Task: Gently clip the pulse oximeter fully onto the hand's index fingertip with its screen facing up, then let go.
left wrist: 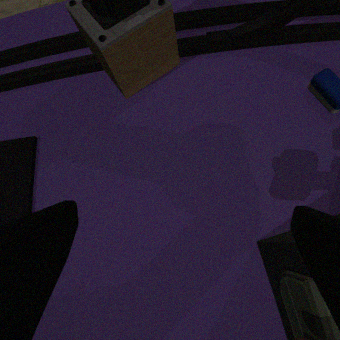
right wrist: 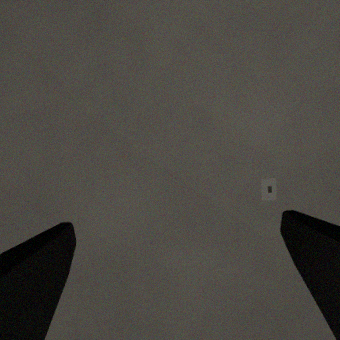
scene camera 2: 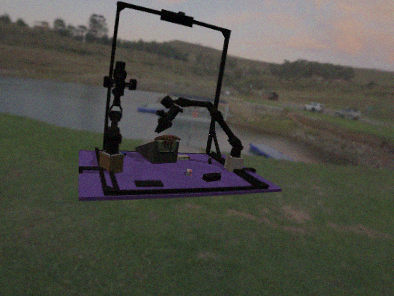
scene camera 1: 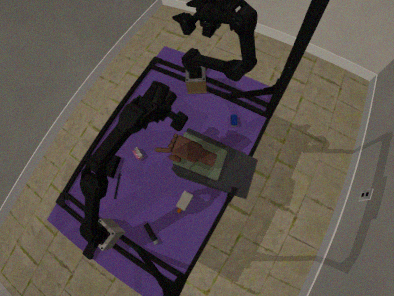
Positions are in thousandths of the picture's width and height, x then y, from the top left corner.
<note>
My left gripper (left wrist: 549, 631) is open, with nothing in its grasp. My right gripper (right wrist: 525, 669) is open, with nothing in its grasp. I also see a green pad on dark block (scene camera 1: 590, 569).
The green pad on dark block is seen too in the left wrist view (left wrist: 881, 890) and in scene camera 2 (scene camera 2: 400, 512).
</note>
